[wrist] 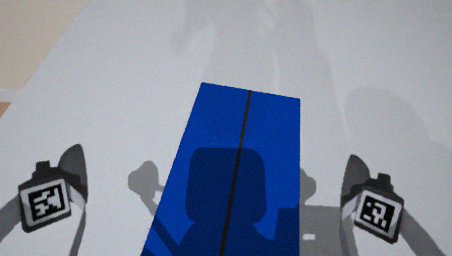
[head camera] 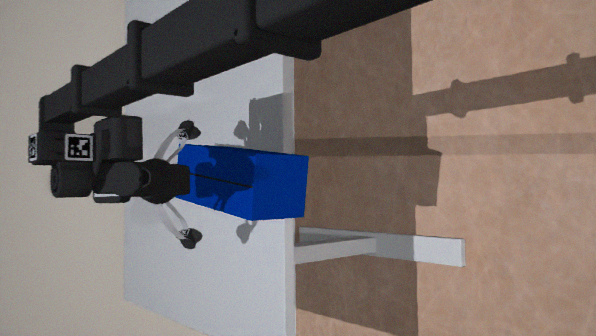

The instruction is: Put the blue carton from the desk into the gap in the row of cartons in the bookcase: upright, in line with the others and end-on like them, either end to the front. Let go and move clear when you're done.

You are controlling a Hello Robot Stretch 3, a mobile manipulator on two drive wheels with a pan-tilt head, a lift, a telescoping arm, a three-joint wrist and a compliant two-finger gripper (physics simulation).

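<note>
The blue carton (head camera: pixel 280 185) (wrist: pixel 270 130) is on the desk (head camera: pixel 215 285) (wrist: pixel 125 100), with a dark line along its top face. In the head view its near end reaches to the desk's front edge and appears a little past it. My gripper (head camera: pixel 190 184) (wrist: pixel 217 170) is open and empty, pointing down above the carton. The fingers are spread wide on either side of it, with a space between each fingertip and the carton. The carton's near part is cut off in the wrist view. The bookcase and its row of cartons do not show.
The arm (head camera: pixel 200 55) stretches over the desk along one side of the carton in the head view. A white desk leg (head camera: pixel 435 250) stands on the brown floor (head camera: pixel 515 200) below the front edge. A pale wall (head camera: pixel 60 270) is behind the desk.
</note>
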